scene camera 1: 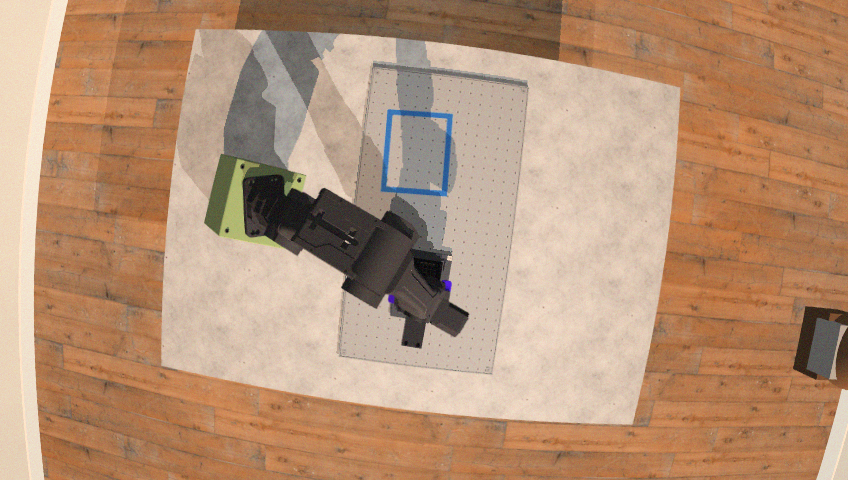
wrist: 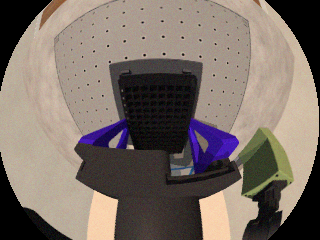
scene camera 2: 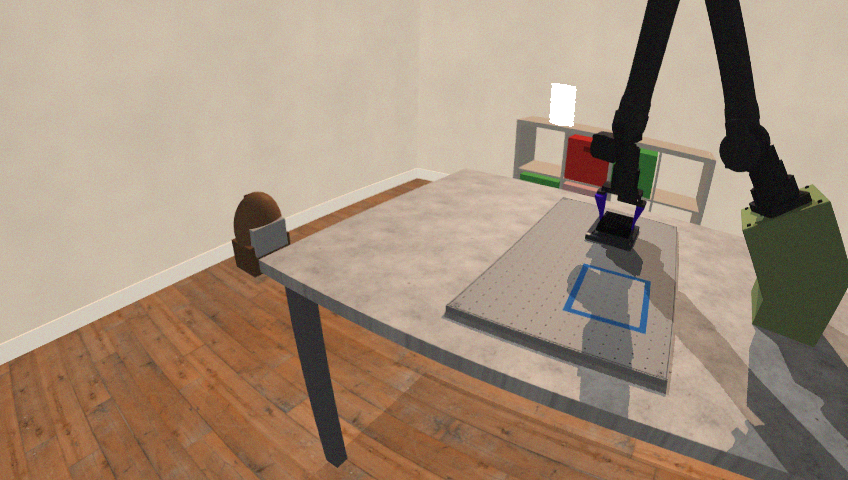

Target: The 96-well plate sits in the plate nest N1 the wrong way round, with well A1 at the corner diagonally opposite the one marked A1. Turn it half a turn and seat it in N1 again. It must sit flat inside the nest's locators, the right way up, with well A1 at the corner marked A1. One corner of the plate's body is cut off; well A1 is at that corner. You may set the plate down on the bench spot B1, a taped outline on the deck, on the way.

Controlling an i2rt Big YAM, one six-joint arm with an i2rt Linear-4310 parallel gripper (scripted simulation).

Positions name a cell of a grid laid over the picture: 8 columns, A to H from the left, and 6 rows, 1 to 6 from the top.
Scene:
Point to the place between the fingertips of the gripper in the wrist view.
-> D4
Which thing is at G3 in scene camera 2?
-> The gripper.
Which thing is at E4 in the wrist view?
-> A black 96-well plate.

